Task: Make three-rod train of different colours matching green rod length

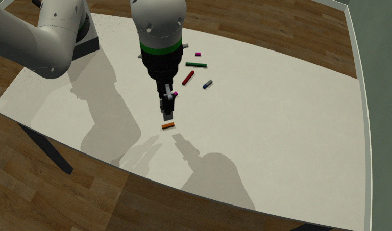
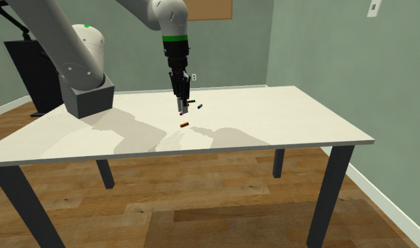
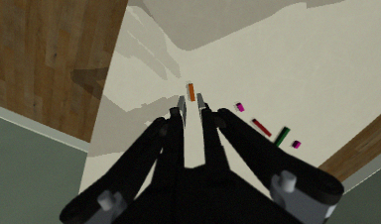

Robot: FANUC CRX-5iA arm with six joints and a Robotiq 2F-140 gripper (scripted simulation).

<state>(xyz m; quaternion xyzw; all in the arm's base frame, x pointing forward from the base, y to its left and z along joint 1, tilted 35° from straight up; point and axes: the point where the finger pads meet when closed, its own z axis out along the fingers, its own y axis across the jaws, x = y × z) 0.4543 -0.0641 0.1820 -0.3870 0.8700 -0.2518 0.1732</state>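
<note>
Now: hand 100 mm above the orange rod. Also, from my hand: grey rod (50 mm ahead, 220 mm to the left, 100 mm below); then red rod (30 mm behind, 210 mm to the left, 100 mm below); then small blue rod (40 mm ahead, 200 mm to the left, 100 mm below).
</note>
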